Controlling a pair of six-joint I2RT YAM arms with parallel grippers.
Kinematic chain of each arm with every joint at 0, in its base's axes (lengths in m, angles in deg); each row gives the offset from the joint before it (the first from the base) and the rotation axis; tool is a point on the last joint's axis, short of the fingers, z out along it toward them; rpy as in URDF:
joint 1: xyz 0 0 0.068 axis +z
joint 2: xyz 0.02 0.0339 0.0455 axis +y
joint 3: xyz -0.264 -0.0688 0 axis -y
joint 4: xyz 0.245 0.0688 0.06 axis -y
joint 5: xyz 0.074 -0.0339 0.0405 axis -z
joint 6: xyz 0.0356 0 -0.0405 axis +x
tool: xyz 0 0 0 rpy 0 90 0
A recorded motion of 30 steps. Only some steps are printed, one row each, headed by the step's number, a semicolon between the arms.
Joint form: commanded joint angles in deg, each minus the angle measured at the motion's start. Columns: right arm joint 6, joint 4, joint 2, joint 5, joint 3, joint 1; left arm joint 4, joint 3, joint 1, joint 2, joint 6, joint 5.
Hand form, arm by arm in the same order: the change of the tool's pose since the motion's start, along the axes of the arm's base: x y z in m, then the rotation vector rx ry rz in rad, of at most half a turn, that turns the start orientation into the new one. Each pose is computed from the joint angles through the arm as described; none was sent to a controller.
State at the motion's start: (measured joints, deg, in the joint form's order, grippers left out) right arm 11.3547 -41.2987 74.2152 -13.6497 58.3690 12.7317; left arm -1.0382 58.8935 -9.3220 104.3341 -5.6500 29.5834
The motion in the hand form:
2: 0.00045 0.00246 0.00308 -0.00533 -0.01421 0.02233; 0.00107 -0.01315 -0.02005 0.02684 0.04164 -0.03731
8: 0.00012 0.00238 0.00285 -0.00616 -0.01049 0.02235; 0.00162 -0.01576 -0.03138 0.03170 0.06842 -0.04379
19: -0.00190 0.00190 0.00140 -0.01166 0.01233 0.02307; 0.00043 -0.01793 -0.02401 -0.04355 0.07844 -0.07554
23: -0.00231 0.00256 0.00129 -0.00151 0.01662 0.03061; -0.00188 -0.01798 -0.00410 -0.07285 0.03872 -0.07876
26: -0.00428 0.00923 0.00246 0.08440 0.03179 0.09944; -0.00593 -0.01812 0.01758 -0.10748 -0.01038 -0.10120
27: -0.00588 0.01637 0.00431 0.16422 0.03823 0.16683; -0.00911 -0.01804 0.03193 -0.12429 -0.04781 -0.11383
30: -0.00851 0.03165 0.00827 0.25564 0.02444 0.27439; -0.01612 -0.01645 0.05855 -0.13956 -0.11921 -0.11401
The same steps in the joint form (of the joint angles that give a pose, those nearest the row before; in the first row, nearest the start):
2: -0.94 -0.07 0.04 -0.02 0.61 0.50; 0.07 0.39 -2.01 3.54 0.94 -0.72
8: -0.94 -0.28 0.04 -0.02 0.61 0.50; 0.39 0.39 -2.38 5.42 0.92 -0.72
19: -0.98 -1.62 0.07 -0.02 0.61 0.50; 0.50 0.48 -2.38 4.50 -0.85 3.74
23: -0.96 -1.70 0.06 -0.74 0.59 0.57; 0.37 0.48 -2.38 1.31 -1.81 4.74
26: -0.98 -1.46 0.06 -6.67 0.59 1.33; 0.22 0.48 -2.38 -2.16 -2.12 6.62
27: -0.96 -0.72 0.06 -12.06 0.59 2.27; 0.24 0.48 -2.40 -4.48 -2.19 7.47
30: -0.94 1.60 0.07 -18.03 0.61 4.96; 0.22 0.48 -2.38 -8.92 -2.60 7.50

